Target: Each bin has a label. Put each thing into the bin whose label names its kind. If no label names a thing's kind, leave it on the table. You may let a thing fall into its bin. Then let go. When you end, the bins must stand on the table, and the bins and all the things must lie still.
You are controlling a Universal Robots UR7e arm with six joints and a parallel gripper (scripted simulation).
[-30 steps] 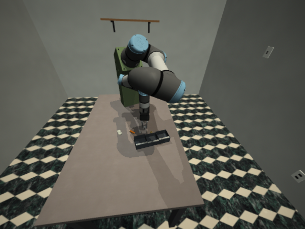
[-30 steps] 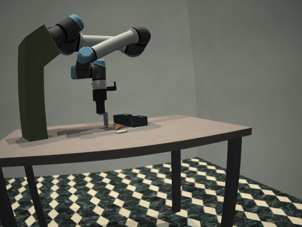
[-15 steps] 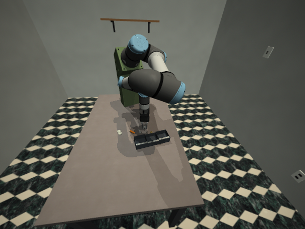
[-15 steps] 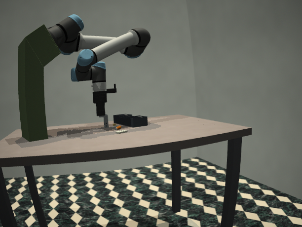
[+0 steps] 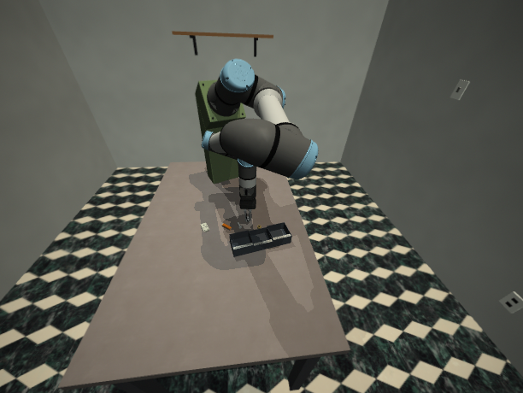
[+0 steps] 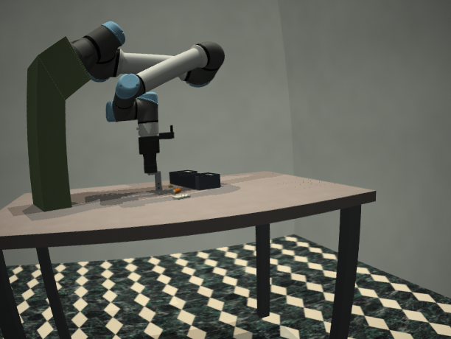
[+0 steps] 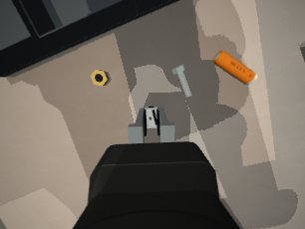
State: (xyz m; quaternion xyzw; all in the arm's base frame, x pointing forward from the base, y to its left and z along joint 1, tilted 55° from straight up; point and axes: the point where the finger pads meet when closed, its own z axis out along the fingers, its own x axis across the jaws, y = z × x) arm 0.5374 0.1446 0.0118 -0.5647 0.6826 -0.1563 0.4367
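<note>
Now: hand 5 cm short of the grey bolt, 3 cm to the left of it and 1 cm above it. From my hand the other things lie so: orange battery: 9 cm to the right, 6 cm ahead, 1 cm below; then brass nut: 6 cm to the left, 5 cm ahead, 2 cm below; then dark three-compartment bin row: 13 cm ahead, 7 cm to the left.
</note>
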